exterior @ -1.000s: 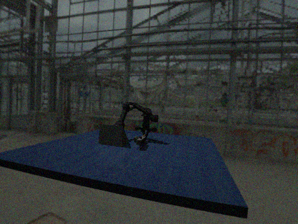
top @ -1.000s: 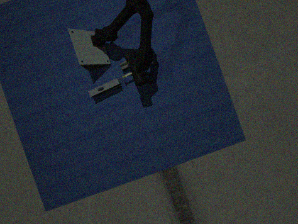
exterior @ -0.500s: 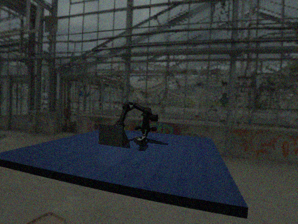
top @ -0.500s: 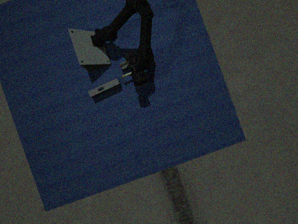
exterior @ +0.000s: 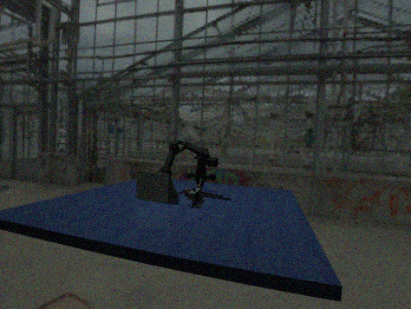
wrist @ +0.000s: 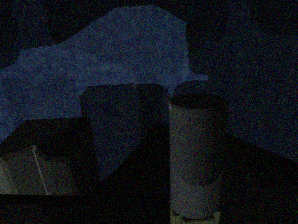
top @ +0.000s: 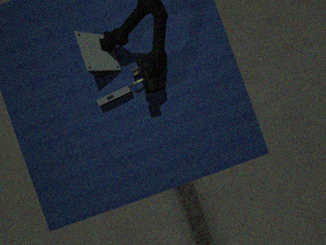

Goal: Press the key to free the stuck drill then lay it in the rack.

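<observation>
Now: gripper tip 4 cm to the left of the drill, 4 cm below it and 1 cm short of it. Round my gripper tip: long grey block (20 cm to the right, 5 cm ahead, 1 cm above).
</observation>
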